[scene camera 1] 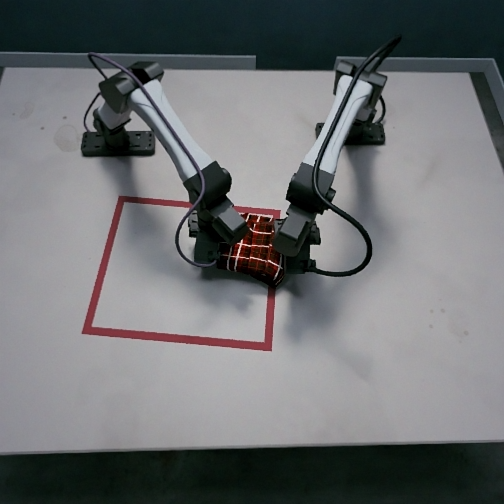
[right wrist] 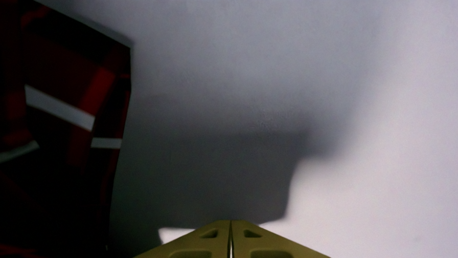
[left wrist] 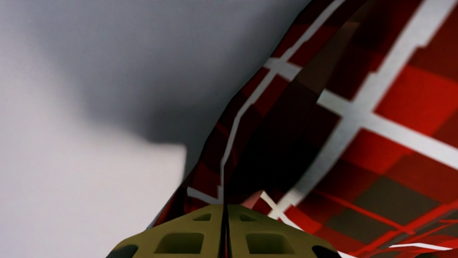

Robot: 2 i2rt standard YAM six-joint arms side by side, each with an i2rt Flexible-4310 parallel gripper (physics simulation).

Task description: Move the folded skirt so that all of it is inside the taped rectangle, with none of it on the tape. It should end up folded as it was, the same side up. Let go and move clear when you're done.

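The folded skirt, red and black plaid with white lines [scene camera 1: 254, 247] [left wrist: 395, 175] [right wrist: 55, 110], is bunched between the two grippers at the back right of the taped rectangle [scene camera 1: 104, 265]. Its front right corner is over the right tape strip, and its back edge is close to the back strip. My left gripper [left wrist: 225, 215] is shut on the skirt's edge in the left wrist view; its tips are hidden in scene camera 1. My right gripper [right wrist: 230, 231] is shut with no cloth showing at its tips, and the skirt is off to its left in the right wrist view.
The pale table [scene camera 1: 375, 400] carries both arms, whose bases stand at the back. The two wrists are close together over the skirt. A dark cable loops out to the right of the left wrist, and another hangs beside the right wrist over the rectangle.
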